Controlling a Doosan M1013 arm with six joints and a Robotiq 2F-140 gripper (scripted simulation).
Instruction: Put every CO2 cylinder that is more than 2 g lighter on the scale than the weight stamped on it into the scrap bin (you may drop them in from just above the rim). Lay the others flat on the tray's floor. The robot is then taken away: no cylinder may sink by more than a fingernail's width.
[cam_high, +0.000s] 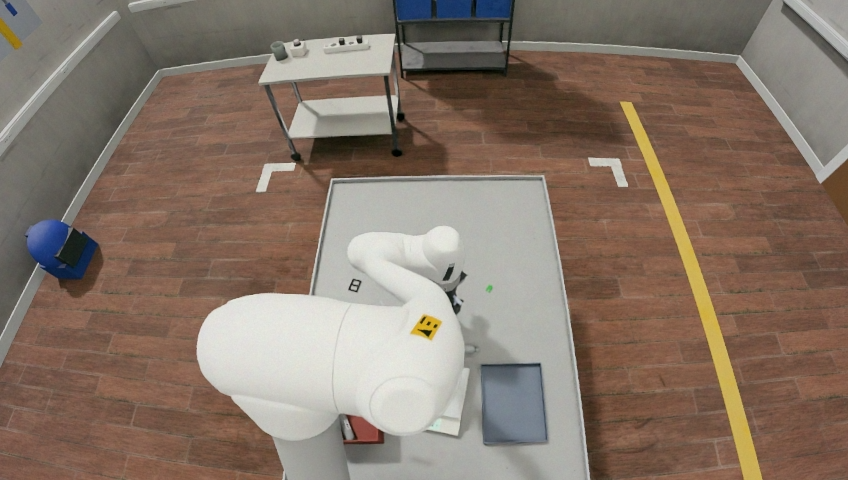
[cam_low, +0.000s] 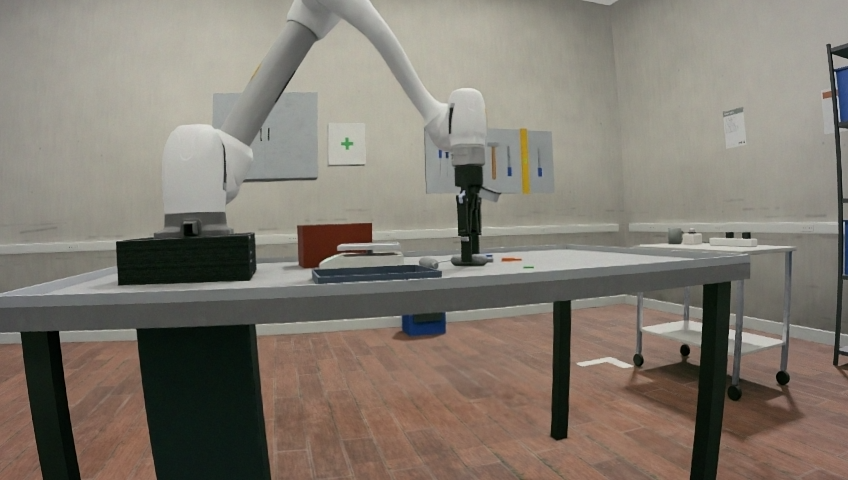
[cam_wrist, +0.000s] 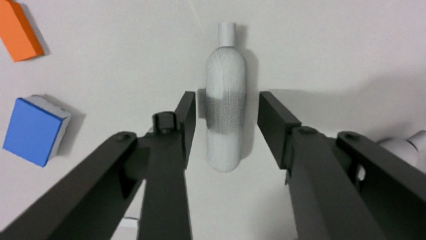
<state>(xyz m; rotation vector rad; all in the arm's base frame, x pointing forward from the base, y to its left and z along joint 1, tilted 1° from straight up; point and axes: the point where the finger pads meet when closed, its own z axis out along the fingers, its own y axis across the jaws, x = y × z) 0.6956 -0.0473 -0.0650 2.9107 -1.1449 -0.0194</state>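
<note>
Now: the scale platform 260 mm behind my hand, 30 mm to the left of it and 10 mm above it. The rest, counted from my hand: grey CO2 cylinder: 130 mm behind, 70 mm to the right, 40 mm below; then blue block: 90 mm ahead, 130 mm to the left, 30 mm below; then orange piece: 160 mm ahead, 70 mm to the left, 40 mm below.
</note>
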